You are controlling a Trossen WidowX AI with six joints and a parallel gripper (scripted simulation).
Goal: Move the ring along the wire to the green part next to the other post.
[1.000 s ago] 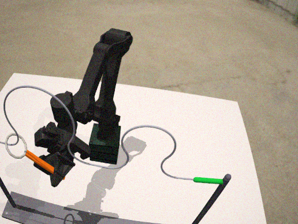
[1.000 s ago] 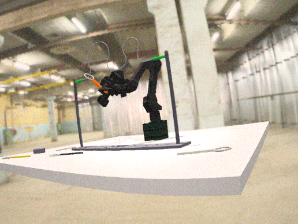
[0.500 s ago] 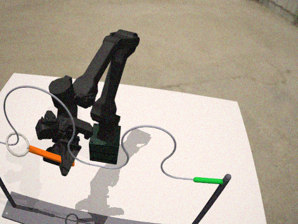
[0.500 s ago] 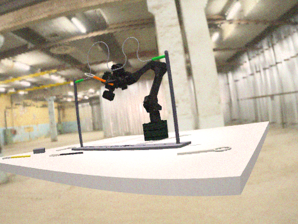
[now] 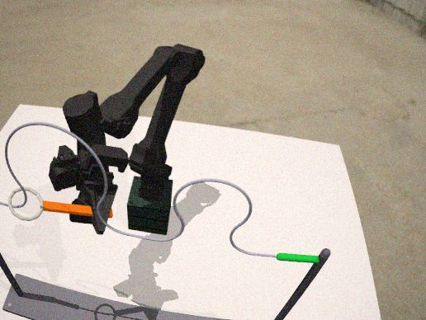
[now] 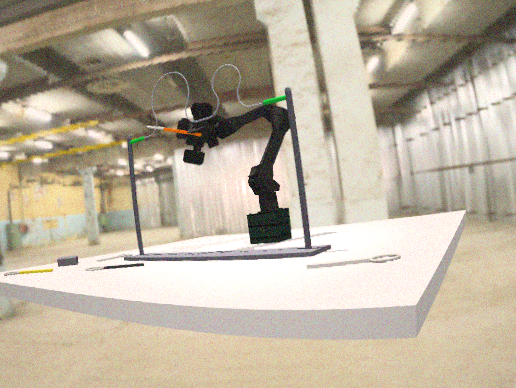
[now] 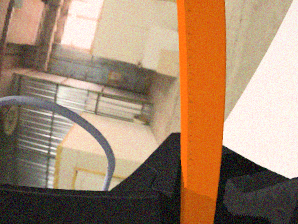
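Right now my gripper tip is 80 mm to the left of the orange-handled ring and 30 mm below it. The rest, counted from my gripper tip: grey block 210 mm ahead, 470 mm to the right, 340 mm below; then pale ring tool 150 mm ahead, 550 mm to the left, 350 mm below; then yellow-handled ring tool 420 mm ahead, 400 mm to the right, 350 mm below.
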